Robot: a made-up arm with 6 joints.
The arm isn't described. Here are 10 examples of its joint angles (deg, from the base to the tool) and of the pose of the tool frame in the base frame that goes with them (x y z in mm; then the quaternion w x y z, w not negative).
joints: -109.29 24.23 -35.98 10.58 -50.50 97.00
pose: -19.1 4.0 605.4 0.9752 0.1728 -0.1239 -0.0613
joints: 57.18 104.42 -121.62 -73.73 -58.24 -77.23
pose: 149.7 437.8 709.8 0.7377 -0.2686 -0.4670 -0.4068
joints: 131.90 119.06 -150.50 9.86 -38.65 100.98
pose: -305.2 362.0 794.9 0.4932 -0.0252 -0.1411 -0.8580
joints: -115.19 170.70 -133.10 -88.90 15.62 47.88
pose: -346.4 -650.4 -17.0 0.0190 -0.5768 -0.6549 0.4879
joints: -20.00 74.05 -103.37 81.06 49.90 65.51
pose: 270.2 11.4 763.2 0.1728 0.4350 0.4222 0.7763
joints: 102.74 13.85 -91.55 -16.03 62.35 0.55
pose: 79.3 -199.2 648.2 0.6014 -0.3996 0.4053 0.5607
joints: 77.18 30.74 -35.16 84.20 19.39 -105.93
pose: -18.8 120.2 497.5 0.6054 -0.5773 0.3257 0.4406
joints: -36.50 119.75 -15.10 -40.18 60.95 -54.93
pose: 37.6 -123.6 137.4 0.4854 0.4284 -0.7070 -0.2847
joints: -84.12 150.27 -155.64 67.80 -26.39 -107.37
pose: 19.5 -738.8 436.4 0.2596 0.3614 0.4541 -0.7719
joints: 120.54 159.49 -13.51 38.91 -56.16 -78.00
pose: -17.4 169.8 -56.5 0.1369 -0.9615 0.0435 -0.2343
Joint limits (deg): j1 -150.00..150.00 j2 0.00..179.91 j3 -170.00..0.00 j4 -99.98..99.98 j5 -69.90..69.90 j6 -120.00..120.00
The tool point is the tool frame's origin. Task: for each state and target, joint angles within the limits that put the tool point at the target. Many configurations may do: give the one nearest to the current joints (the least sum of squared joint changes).
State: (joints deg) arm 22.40 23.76 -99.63 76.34 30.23 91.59
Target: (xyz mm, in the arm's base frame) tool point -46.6 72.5 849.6
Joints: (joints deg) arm 14.98 50.65 -108.53 80.82 37.56 91.59
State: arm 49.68 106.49 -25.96 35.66 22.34 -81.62
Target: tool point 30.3 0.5 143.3
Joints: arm 34.70 108.14 -1.49 -11.05 40.10 -81.62
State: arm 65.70 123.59 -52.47 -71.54 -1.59 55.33
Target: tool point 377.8 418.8 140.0
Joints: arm 47.95 127.66 -74.24 -71.54 0.07 55.33
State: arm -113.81 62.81 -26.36 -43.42 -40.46 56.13
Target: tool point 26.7 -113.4 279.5
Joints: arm -102.26 33.26 0.00 -57.64 -25.74 56.13
